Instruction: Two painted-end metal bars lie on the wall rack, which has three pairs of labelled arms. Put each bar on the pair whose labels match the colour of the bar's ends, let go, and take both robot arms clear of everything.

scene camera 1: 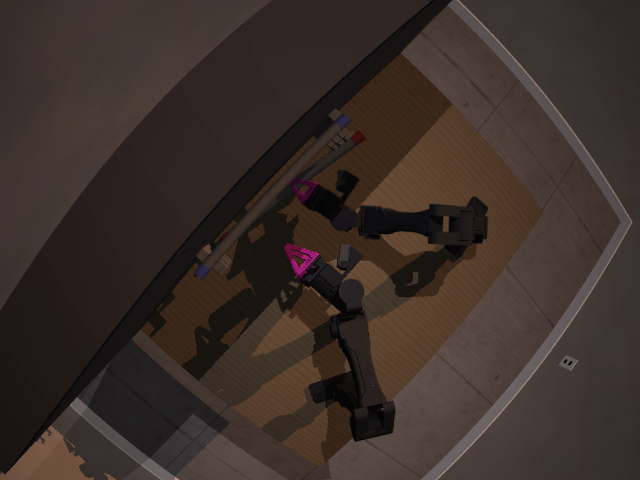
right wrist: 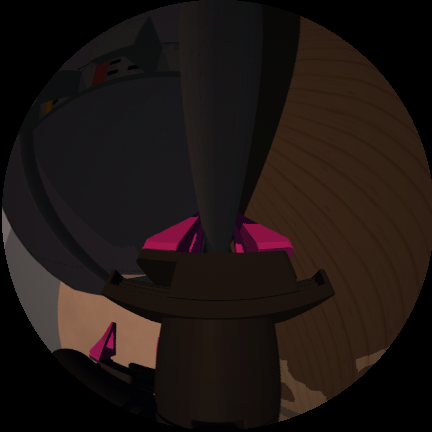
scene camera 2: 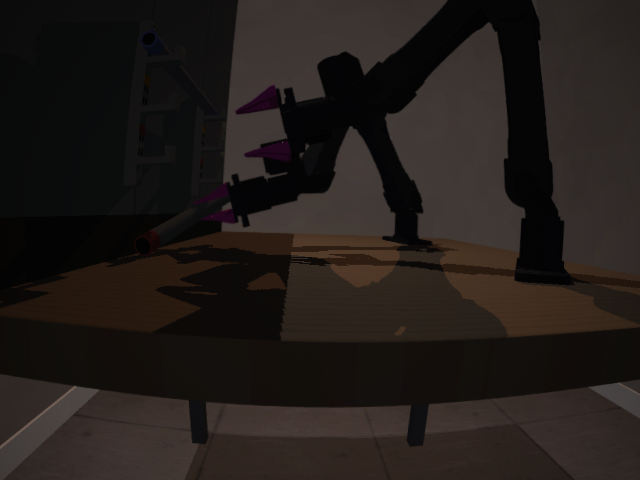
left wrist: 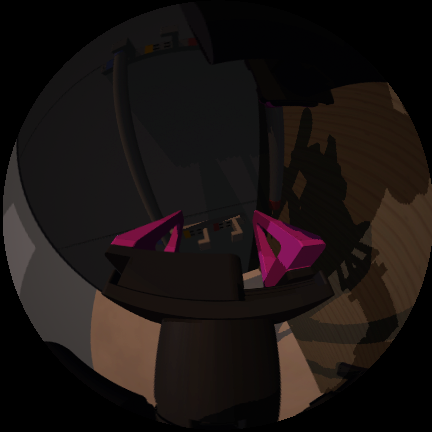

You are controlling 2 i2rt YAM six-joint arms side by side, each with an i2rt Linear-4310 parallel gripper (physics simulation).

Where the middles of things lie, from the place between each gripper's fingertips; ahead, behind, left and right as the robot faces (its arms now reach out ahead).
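Labels:
Red-ended bar [scene camera 1: 358,137]: 20 mm to the left of my right hand, 10 mm behind it. Blue-ended bar [scene camera 1: 282,182]: 240 mm above my right hand, 80 mm to the left of it, 20 mm ahead of it. By its middle, red-ended bar nearer to my right hand than to my left gripper.
Red-ended bar: 80 mm ahead of my left hand, 130 mm to the right of it, 130 mm below it. My left gripper: 110 mm short of the blue-ended bar, 70 mm to the left of it, 110 mm below it. By its middle, blue-ended bar nearer to my left gripper than to my right hand.

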